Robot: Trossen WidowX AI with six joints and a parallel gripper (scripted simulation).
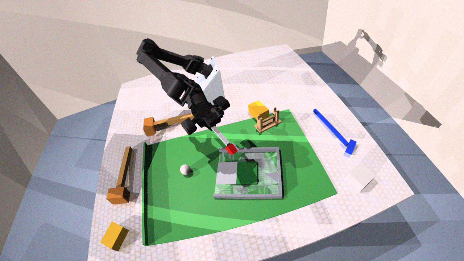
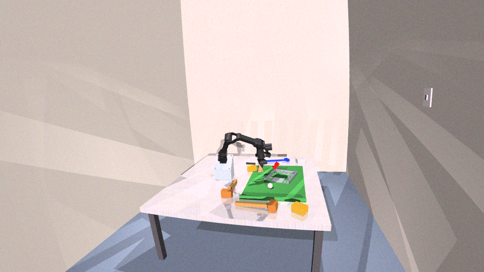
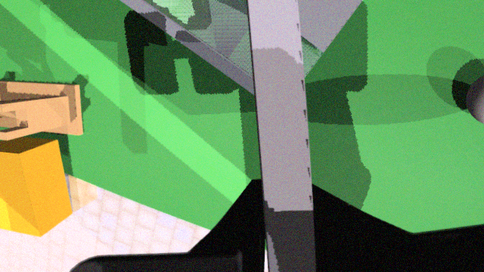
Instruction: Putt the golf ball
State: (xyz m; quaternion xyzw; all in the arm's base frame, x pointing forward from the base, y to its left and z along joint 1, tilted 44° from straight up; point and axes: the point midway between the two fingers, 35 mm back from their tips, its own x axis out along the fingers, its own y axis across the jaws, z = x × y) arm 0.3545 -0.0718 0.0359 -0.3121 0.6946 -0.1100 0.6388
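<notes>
Now: gripper tip 160 mm to the left of the white golf ball, 100 mm above it and 70 mm short of it. From my gripper tip the other things lie so: red putter: 30 mm above, 10 mm ahead; wooden stand: 250 mm to the left, 90 mm below, 40 mm behind; blue putter: 520 mm to the left, 120 mm ahead, 110 mm below.
</notes>
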